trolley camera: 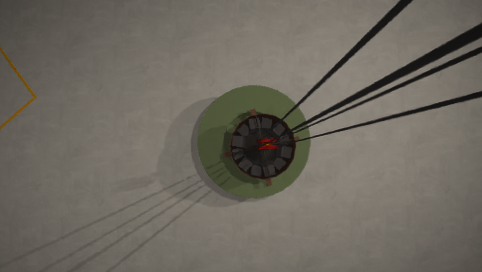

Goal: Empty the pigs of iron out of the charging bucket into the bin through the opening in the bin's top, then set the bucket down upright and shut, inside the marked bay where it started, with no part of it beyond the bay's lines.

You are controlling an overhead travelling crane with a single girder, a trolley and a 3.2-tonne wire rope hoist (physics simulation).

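Observation:
The charging bucket (254, 155), round with a rusty brown rim, hangs over the green bin (265, 97) in the trolley camera view, a little right of the middle of the bin's top. Dark grey pigs of iron (267, 123) lie in a ring inside the bucket. My gripper, the red hook (267, 144) on the ropes, shows over the bucket's middle and holds the bucket. The bucket's shadow falls on the left part of the bin's top. The opening in the bin's top and the bucket's underside are hidden by the bucket.
An orange line corner (35, 97) of a marked bay shows at the left edge, left of the bin. Dark ropes (350, 60) run from the hook to the upper right. Shadows of the bin and ropes lie on the floor to the left and lower left.

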